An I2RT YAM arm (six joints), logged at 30 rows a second.
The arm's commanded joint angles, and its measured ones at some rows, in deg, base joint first. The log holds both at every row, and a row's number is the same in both.
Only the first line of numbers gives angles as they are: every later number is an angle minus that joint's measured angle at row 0.
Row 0, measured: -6.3 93.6 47.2 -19.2 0.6 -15.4
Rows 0 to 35, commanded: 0.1 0.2 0.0 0.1 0.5 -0.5; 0.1 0.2 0.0 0.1 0.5 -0.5; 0.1 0.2 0.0 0.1 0.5 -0.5; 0.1 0.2 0.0 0.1 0.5 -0.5; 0.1 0.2 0.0 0.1 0.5 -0.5; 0.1 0.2 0.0 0.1 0.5 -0.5; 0.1 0.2 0.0 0.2 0.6 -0.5; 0.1 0.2 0.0 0.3 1.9 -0.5; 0.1 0.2 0.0 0.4 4.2 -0.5; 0.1 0.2 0.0 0.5 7.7 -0.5; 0.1 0.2 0.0 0.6 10.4 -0.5; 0.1 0.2 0.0 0.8 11.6 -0.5; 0.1 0.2 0.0 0.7 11.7 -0.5; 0.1 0.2 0.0 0.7 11.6 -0.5; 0.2 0.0 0.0 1.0 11.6 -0.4; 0.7 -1.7 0.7 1.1 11.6 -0.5; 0.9 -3.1 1.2 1.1 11.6 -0.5; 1.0 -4.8 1.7 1.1 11.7 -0.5; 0.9 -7.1 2.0 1.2 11.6 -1.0; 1.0 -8.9 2.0 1.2 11.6 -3.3; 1.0 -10.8 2.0 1.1 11.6 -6.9; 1.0 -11.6 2.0 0.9 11.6 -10.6; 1.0 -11.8 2.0 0.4 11.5 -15.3; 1.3 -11.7 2.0 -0.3 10.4 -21.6; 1.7 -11.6 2.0 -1.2 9.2 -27.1; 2.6 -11.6 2.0 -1.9 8.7 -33.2; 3.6 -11.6 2.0 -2.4 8.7 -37.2; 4.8 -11.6 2.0 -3.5 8.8 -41.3; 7.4 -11.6 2.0 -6.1 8.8 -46.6; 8.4 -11.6 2.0 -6.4 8.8 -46.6; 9.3 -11.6 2.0 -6.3 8.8 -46.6; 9.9 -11.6 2.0 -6.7 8.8 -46.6; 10.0 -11.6 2.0 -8.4 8.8 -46.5; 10.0 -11.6 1.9 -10.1 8.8 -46.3; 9.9 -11.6 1.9 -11.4 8.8 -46.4; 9.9 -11.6 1.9 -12.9 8.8 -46.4
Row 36, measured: 9.8 -11.4 1.6 -10.5 9.3 -44.9
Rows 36 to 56, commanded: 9.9 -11.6 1.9 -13.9 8.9 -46.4; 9.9 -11.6 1.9 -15.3 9.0 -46.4; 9.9 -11.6 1.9 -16.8 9.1 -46.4; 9.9 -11.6 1.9 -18.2 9.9 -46.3; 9.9 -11.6 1.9 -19.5 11.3 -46.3; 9.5 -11.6 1.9 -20.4 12.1 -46.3; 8.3 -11.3 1.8 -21.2 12.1 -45.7; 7.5 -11.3 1.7 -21.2 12.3 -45.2; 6.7 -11.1 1.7 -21.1 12.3 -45.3; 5.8 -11.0 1.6 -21.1 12.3 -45.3; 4.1 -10.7 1.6 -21.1 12.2 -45.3; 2.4 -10.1 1.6 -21.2 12.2 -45.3; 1.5 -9.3 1.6 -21.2 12.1 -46.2; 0.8 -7.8 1.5 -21.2 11.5 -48.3; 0.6 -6.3 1.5 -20.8 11.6 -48.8; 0.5 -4.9 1.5 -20.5 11.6 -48.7; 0.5 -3.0 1.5 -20.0 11.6 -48.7; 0.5 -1.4 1.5 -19.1 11.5 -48.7; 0.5 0.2 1.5 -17.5 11.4 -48.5; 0.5 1.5 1.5 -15.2 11.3 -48.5; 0.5 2.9 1.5 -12.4 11.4 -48.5
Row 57, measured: 0.8 0.4 1.6 -15.7 11.7 -48.1
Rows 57 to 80, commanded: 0.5 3.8 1.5 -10.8 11.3 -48.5; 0.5 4.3 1.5 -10.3 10.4 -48.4; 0.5 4.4 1.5 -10.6 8.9 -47.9; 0.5 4.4 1.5 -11.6 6.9 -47.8; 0.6 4.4 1.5 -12.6 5.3 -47.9; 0.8 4.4 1.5 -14.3 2.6 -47.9; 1.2 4.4 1.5 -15.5 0.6 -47.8; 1.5 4.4 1.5 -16.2 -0.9 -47.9; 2.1 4.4 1.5 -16.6 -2.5 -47.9; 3.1 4.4 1.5 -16.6 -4.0 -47.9; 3.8 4.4 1.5 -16.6 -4.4 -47.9; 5.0 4.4 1.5 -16.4 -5.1 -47.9; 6.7 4.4 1.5 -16.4 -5.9 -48.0; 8.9 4.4 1.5 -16.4 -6.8 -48.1; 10.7 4.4 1.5 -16.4 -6.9 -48.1; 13.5 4.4 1.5 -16.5 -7.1 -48.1; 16.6 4.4 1.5 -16.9 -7.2 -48.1; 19.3 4.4 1.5 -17.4 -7.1 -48.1; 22.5 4.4 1.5 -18.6 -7.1 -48.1; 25.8 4.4 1.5 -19.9 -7.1 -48.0; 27.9 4.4 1.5 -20.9 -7.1 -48.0; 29.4 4.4 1.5 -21.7 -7.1 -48.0; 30.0 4.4 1.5 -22.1 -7.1 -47.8; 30.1 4.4 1.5 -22.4 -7.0 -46.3
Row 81, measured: 29.7 2.9 2.9 -21.5 -4.9 -48.1
